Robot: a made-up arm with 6 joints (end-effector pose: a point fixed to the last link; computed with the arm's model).
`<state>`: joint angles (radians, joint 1 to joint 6).
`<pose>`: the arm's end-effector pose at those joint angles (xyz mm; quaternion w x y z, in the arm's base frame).
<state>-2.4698 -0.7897 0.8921 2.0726 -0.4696 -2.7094</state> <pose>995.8 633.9 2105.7 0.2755 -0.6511 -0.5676 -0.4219</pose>
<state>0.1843 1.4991 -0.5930 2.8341 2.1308 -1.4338</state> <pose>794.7 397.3 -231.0 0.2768 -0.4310 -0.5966 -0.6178</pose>
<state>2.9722 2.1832 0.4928 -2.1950 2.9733 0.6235</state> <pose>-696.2 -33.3 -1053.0 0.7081 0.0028 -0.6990 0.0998</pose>
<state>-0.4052 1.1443 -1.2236 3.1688 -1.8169 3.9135</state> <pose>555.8 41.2 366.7 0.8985 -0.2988 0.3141 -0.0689</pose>
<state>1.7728 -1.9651 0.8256 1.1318 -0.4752 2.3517</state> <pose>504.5 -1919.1 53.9 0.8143 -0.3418 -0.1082 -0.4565</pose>
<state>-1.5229 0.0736 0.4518 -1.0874 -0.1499 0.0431</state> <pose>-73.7 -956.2 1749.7 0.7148 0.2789 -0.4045 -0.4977</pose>
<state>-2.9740 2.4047 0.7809 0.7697 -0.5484 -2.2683</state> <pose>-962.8 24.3 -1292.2 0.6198 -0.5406 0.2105 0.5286</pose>
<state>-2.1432 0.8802 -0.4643 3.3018 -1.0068 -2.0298</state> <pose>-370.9 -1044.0 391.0 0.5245 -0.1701 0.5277 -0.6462</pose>
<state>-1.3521 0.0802 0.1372 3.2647 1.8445 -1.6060</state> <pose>451.9 -857.5 1667.4 0.6471 0.0131 0.7516 0.1274</pose>
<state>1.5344 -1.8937 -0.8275 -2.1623 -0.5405 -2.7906</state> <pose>-163.3 -547.2 695.4 0.5377 0.0204 -0.8195 0.1973</pose>
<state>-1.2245 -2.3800 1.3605 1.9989 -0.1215 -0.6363</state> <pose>-372.5 1346.8 -1091.1 0.5105 0.2306 0.7488 0.3543</pose>
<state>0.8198 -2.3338 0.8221 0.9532 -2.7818 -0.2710</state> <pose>-1056.2 -1349.6 -607.7 0.7597 0.5884 0.0655 0.2692</pose>
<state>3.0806 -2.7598 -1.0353 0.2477 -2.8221 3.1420</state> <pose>654.3 209.7 146.4 0.5150 0.1200 0.8434 -0.0954</pose>
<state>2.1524 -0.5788 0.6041 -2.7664 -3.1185 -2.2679</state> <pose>-59.1 -345.4 2198.5 0.0692 -0.7752 0.2682 0.5677</pose>
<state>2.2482 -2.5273 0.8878 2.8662 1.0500 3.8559</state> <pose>737.2 -1311.1 -832.0 0.3366 0.7181 -0.5769 0.1956</pose>
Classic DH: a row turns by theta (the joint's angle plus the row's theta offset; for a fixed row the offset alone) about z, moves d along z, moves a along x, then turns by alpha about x. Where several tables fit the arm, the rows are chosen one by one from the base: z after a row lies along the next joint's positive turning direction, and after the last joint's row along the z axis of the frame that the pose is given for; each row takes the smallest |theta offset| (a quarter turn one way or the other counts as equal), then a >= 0, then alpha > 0; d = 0 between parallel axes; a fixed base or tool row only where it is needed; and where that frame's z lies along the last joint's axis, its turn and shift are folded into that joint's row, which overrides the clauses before.
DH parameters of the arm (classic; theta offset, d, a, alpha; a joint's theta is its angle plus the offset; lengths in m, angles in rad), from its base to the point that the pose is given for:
joint 1: 0 0.448 0 -1.5708
joint 2: -1.5708 0 1.207 3.1416
joint 3: 0 0 0 -1.5708
joint 4: 0 -0.838 0 1.5708
joint 5: 0 0.257 0 -1.5708
joint 6: 1.5708 0 0 1.5708
tool (fixed): -1.5708 0 0 0

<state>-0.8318 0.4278 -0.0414 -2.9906 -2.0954 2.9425</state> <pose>1016.7 -738.5 1132.8 0.6839 -0.2455 -0.6716 -0.1447</pose>
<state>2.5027 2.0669 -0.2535 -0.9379 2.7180 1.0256</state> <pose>-181.4 324.1 -598.7 0.4828 -0.2122 -0.7187 0.4532</pose>
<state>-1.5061 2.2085 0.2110 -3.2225 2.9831 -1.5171</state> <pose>297.1 -624.0 -1042.0 0.0703 -0.7141 0.1173 -0.6865</pose>
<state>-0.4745 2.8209 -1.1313 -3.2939 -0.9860 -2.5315</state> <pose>-84.3 328.9 -117.0 0.1231 0.1453 0.9542 0.2306</pose>
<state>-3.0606 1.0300 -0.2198 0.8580 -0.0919 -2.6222</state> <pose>-1492.4 47.5 335.5 0.4665 -0.3891 0.5837 0.5387</pose>
